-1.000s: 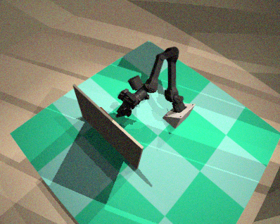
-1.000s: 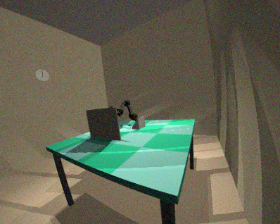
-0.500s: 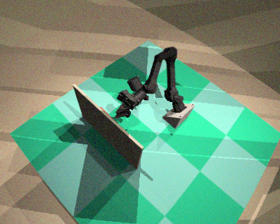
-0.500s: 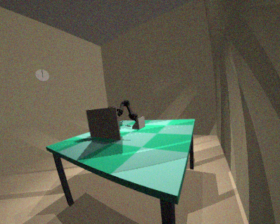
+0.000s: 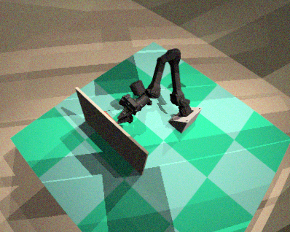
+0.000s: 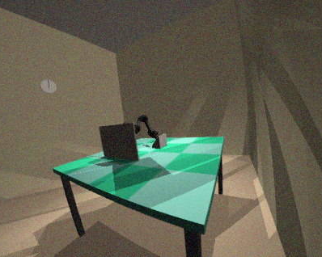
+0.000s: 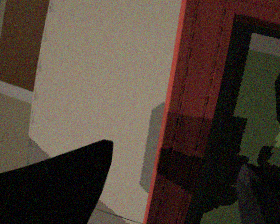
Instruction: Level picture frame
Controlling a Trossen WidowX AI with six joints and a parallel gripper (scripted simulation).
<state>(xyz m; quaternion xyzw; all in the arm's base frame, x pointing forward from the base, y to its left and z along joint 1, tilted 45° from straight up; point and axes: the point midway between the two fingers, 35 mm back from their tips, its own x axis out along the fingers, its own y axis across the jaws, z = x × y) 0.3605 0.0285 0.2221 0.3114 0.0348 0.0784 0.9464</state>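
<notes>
Right now my gripper tip is 3 cm short of the picture frame and 6 cm above it. Round my gripper tip: wall panel 4 cm ahead, 7 cm below.
</notes>
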